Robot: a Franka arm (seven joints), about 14 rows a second.
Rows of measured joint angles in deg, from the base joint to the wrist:
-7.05 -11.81 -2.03 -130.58 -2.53 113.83 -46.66
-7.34 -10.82 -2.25 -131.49 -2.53 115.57 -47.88
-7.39 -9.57 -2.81 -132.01 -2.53 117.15 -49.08
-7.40 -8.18 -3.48 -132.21 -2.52 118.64 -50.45
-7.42 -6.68 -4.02 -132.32 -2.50 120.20 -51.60
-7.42 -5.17 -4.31 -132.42 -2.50 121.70 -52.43
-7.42 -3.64 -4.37 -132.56 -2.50 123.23 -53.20
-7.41 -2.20 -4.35 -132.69 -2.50 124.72 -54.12
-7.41 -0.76 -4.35 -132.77 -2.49 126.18 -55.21
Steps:
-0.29 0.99 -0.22 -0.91 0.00 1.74 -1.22
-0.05 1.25 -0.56 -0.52 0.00 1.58 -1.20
-0.01 1.39 -0.67 -0.20 0.01 1.49 -1.37
-0.02 1.50 -0.54 -0.11 0.02 1.56 -1.15
0.00 1.51 -0.29 -0.10 0.00 1.50 -0.83
0.00 1.53 -0.06 -0.14 0.00 1.53 -0.77
0.01 1.44 0.02 -0.13 0.00 1.49 -0.92
0.00 1.44 0.00 -0.08 0.01 1.46 -1.09

